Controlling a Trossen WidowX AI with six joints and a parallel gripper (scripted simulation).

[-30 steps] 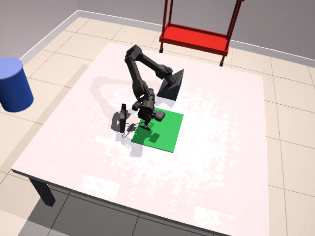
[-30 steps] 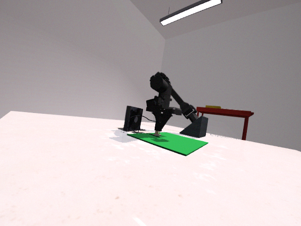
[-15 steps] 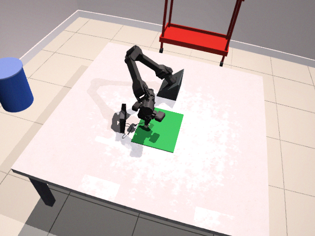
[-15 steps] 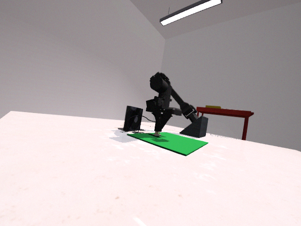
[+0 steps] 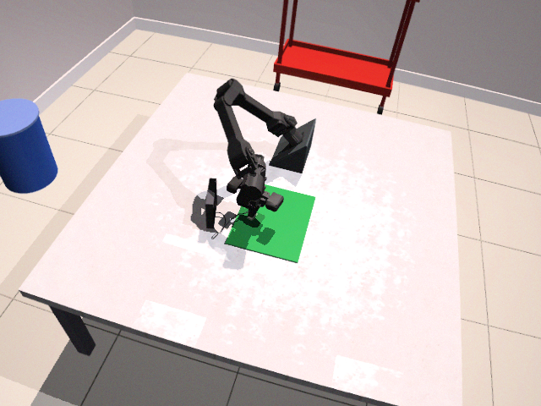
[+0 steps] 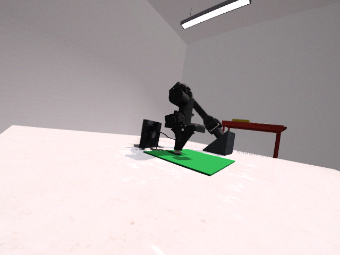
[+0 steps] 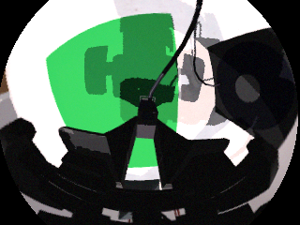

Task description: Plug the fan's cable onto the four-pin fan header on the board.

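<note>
The fan plug lies 10 mm ahead of my gripper tip and 10 mm above it. From my gripper tip the other things lie so: black fan: 130 mm to the right, 30 mm ahead, 30 mm above; then four-pin header: 30 mm below, 10 mm ahead; then green board: 70 mm to the left, 40 mm below.
</note>
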